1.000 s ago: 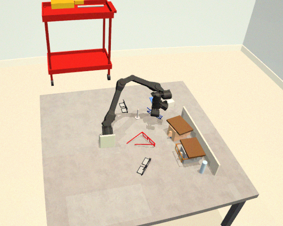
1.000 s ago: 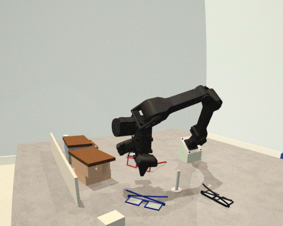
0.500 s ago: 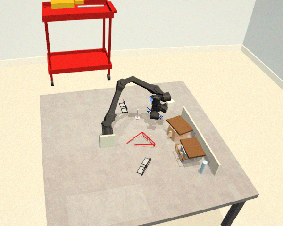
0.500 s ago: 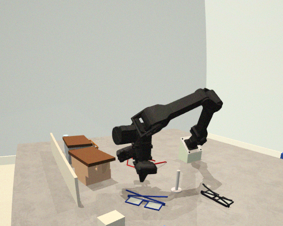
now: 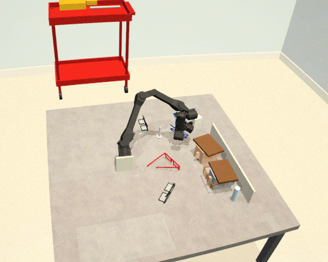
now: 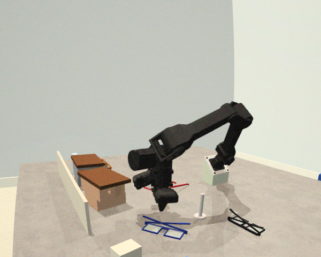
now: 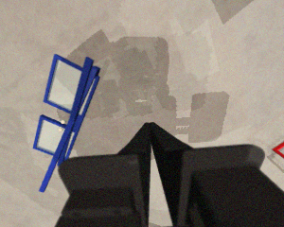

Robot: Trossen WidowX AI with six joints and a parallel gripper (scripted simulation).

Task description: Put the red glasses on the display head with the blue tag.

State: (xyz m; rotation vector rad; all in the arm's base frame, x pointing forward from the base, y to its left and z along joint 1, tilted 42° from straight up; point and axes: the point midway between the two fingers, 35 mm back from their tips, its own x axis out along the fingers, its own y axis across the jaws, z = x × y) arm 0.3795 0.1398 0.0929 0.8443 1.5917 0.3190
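The white post is 11 cm behind my gripper tip and 7 cm to the left of it. Round my gripper tip: blue card 26 cm to the left, 8 cm ahead, 2 cm below; skin-coloured display head 17 cm to the right, 11 cm ahead, 3 cm above; cream cube 19 cm ahead, 17 cm to the left.
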